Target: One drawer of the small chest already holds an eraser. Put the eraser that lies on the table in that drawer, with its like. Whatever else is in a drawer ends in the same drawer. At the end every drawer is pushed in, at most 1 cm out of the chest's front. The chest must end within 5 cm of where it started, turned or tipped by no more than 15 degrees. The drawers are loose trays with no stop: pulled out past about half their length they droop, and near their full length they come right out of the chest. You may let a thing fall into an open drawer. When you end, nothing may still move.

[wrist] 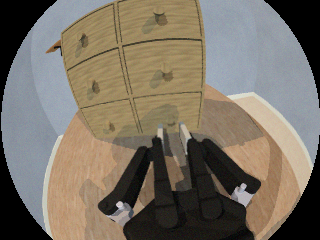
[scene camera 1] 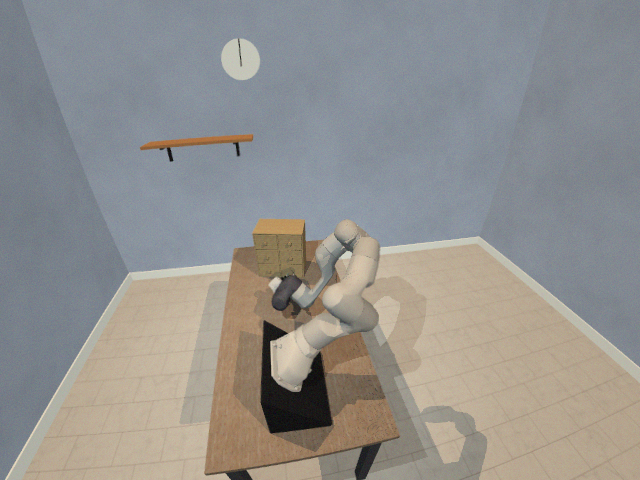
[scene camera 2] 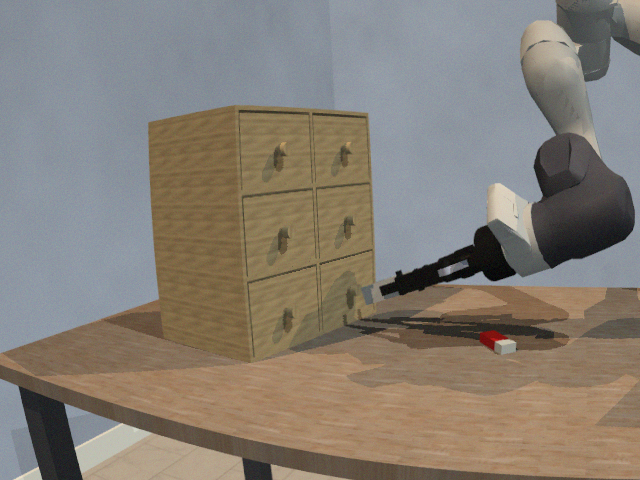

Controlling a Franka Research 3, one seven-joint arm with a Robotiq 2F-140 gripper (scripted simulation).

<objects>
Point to a drawer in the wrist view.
149, 65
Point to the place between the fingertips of my gripper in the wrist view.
At 171, 129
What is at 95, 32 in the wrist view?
A drawer.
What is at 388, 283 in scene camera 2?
My gripper.
</objects>
